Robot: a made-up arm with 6 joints. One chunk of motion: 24 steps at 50 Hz.
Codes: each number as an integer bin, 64 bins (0 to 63) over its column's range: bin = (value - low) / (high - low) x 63, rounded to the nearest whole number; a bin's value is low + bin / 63 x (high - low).
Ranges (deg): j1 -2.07..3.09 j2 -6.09..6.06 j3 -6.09..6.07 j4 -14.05..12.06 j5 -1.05..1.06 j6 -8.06..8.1
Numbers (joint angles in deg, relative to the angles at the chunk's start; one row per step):
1: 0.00 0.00 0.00 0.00 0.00 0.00
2: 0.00 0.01 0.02 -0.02 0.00 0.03
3: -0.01 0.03 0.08 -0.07 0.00 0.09
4: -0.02 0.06 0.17 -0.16 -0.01 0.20
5: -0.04 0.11 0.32 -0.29 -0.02 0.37
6: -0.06 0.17 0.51 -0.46 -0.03 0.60
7: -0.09 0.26 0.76 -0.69 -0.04 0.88
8: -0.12 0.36 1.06 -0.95 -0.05 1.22
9: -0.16 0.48 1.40 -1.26 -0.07 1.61
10: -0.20 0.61 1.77 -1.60 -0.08 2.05
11: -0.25 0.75 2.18 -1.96 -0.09 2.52
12: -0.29 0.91 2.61 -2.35 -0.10 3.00
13: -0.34 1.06 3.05 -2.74 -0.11 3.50
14: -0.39 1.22 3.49 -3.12 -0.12 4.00
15: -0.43 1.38 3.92 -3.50 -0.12 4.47
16: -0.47 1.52 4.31 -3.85 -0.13 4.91
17: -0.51 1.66 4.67 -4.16 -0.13 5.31
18: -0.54 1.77 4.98 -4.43 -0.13 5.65
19: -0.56 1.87 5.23 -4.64 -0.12 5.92
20: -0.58 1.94 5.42 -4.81 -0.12 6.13
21: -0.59 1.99 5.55 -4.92 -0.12 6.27
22: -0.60 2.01 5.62 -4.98 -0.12 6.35
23: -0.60 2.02 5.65 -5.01 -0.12 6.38
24: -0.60 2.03 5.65 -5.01 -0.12 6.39
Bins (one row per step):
1: 25 32 32 34 31 31
2: 25 32 32 34 31 32
3: 25 32 32 34 31 32
4: 25 32 32 34 31 32
5: 25 32 33 33 31 33
6: 25 32 34 33 30 34
7: 24 33 35 32 30 35
8: 24 33 37 32 30 36
9: 23 34 39 31 29 38
10: 23 35 41 30 29 39
11: 22 35 43 29 29 41
12: 22 36 45 28 28 43
13: 21 37 47 27 28 45
14: 21 38 50 26 28 47
15: 20 39 52 25 28 49
16: 20 39 54 25 27 51
17: 19 40 56 24 27 52
18: 19 41 57 23 27 53
19: 18 41 59 23 28 55
20: 18 42 60 22 28 55
21: 18 42 60 22 28 56
22: 18 42 61 22 28 56
23: 18 42 61 22 28 56
24: 18 42 61 22 28 56

